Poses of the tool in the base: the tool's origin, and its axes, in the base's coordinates. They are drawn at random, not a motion.
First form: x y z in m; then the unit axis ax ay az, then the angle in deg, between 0 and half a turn.
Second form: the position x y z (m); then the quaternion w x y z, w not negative. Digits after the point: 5 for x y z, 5 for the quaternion.
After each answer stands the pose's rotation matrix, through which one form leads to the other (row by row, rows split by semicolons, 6 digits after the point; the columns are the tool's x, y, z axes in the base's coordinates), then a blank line. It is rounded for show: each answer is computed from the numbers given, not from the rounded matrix.
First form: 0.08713 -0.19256 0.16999 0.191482 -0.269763 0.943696 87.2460
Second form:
0.08713 -0.19256 0.16999 0.72389 0.13211 -0.18611 0.65107
0.082952 -0.991779 -0.097433; 0.893433 0.117323 -0.433604; 0.441470 -0.051082 0.895821

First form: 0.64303 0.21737 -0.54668 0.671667 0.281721 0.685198 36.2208
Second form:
0.64303 0.21737 -0.54668 0.95046 0.20879 0.08757 0.21299
0.893930 -0.368315 0.255409; 0.441451 0.822084 -0.359582; -0.077528 0.434192 0.897478

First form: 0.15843 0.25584 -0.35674 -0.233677 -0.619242 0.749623 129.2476
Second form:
0.15843 0.25584 -0.35674 0.42856 -0.21113 -0.55949 0.67729
-0.543521 -0.344270 -0.765547; 0.816774 -0.006607 -0.576919; 0.193558 -0.938847 0.284782

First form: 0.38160 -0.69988 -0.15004 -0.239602 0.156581 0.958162 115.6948
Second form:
0.38160 -0.69988 -0.15004 0.53218 -0.20286 0.13257 0.81121
-0.351277 -0.917199 -0.188019; 0.809631 -0.398429 0.430988; -0.470214 -0.000830 0.882552

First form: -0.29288 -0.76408 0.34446 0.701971 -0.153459 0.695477 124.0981
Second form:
-0.29288 -0.76408 0.34446 0.46872 0.62009 -0.13556 0.61435
0.208400 -0.744024 0.634821; 0.407795 -0.523860 -0.747847; 0.888973 0.414728 0.194237

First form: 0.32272 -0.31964 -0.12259 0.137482 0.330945 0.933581 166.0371
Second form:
0.32272 -0.31964 -0.12259 0.12155 0.13646 0.32849 0.92666
-0.933208 -0.135614 0.332764; 0.314921 -0.754639 0.575626; 0.173054 0.641973 0.746943

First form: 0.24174 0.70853 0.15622 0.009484 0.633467 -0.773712 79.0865
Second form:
0.24174 0.70853 0.15622 0.77114 0.00604 0.40330 -0.49259
0.189400 0.764589 0.616061; -0.754848 0.514634 -0.406640; -0.627959 -0.388015 0.674620

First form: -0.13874 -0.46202 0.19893 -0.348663 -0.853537 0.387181 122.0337
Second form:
-0.13874 -0.46202 0.19893 0.48455 -0.30500 -0.74664 0.33869
-0.344371 0.127220 -0.930174; 0.783675 0.584530 -0.210188; 0.516974 -0.801336 -0.300994

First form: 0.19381 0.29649 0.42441 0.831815 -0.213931 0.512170 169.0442
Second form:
0.19381 0.29649 0.42441 0.09546 0.82802 -0.21295 0.50983
0.389446 -0.449997 0.803638; -0.255320 -0.891075 -0.375229; 0.884954 -0.059053 -0.461919

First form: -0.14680 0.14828 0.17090 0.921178 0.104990 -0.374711 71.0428
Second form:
-0.14680 0.14828 0.17090 0.81390 0.53521 0.06100 -0.21771
0.897763 0.419683 -0.133746; -0.289092 0.332304 -0.897775; -0.332337 0.844654 0.419657

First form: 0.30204 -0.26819 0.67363 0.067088 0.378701 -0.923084 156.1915
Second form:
0.30204 -0.26819 0.67363 0.20628 0.06565 0.37056 -0.90323
-0.906281 0.421282 0.034289; -0.323981 -0.640275 -0.696480; -0.271460 -0.642315 0.716757

